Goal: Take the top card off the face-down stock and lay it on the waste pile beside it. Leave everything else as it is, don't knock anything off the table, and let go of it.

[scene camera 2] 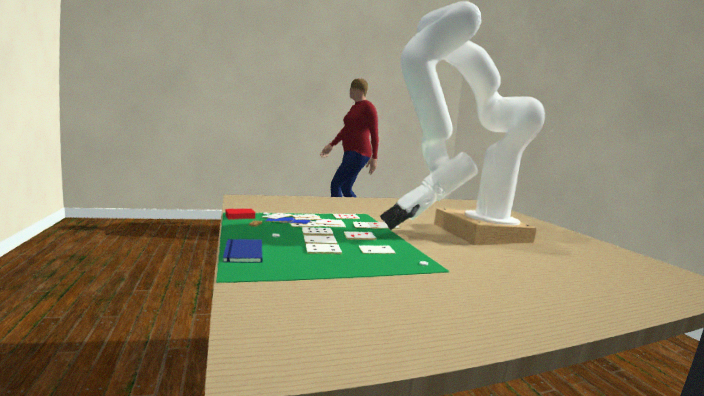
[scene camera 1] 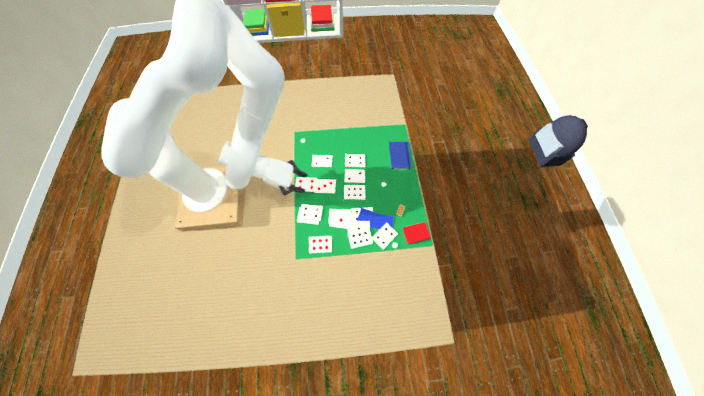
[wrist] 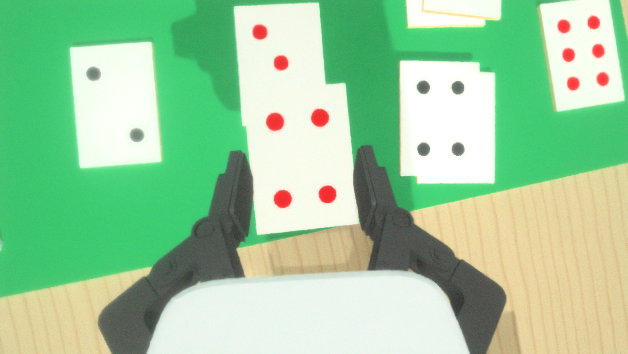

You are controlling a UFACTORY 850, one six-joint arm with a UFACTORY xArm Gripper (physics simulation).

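Note:
My gripper (scene camera 1: 303, 182) (scene camera 2: 391, 223) (wrist: 302, 164) is shut on the long sides of a white card with four red dots (scene camera 1: 307, 185) (wrist: 304, 162), at the mat's edge near the robot base. The card's far end overlaps another red-dotted card (scene camera 1: 327, 186) (scene camera 2: 360, 235) (wrist: 279, 45). Blue face-down cards (scene camera 1: 375, 219) (scene camera 2: 284, 220) lie spread out, partly over white face-up cards, away from the gripper. A card with one red dot (scene camera 1: 341, 220), a many-dotted black card (scene camera 1: 360, 236) and a tilted black-dotted card (scene camera 1: 385, 236) lie around them. I cannot tell which pile is the waste.
On the green mat (scene camera 1: 345, 139) (scene camera 2: 295, 267) are a blue notebook (scene camera 1: 399, 155) (scene camera 2: 244, 250), a red box (scene camera 1: 416, 233) (scene camera 2: 240, 214) and small white pieces. Beside my gripper lie a two-dot black card (wrist: 117, 105) and a four-dot black card pile (scene camera 1: 310, 214) (wrist: 445, 120).

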